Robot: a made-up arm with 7 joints. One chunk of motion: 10 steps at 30 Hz.
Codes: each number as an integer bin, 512 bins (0 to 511) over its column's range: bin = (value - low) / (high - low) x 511, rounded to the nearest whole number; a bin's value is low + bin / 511 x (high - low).
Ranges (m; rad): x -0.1..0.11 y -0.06..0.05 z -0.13..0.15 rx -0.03..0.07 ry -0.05..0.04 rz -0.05..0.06
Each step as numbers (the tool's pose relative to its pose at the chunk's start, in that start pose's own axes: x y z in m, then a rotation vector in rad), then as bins.
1 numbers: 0.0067 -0.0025 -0.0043 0.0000 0.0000 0.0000
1 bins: 260 267 229 153 284 232
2 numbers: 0.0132 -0.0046 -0.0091 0.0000 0.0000 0.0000
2 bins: 275 257 221 153 284 232
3 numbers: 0.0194 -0.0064 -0.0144 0.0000 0.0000 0.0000
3 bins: 291 249 211 153 284 232
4 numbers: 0.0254 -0.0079 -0.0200 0.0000 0.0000 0.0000
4 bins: 305 242 201 153 284 232
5 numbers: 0.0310 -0.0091 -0.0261 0.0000 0.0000 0.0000
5 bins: 319 236 190 153 284 232
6 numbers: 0.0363 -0.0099 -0.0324 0.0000 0.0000 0.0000
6 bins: 332 233 178 153 284 232
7 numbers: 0.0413 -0.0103 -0.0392 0.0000 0.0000 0.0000
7 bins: 344 231 166 153 284 232
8 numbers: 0.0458 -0.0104 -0.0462 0.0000 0.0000 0.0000
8 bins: 355 230 153 153 284 232
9 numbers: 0.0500 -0.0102 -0.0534 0.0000 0.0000 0.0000
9 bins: 365 231 140 153 284 232
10 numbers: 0.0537 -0.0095 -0.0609 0.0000 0.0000 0.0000
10 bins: 374 235 126 153 284 232
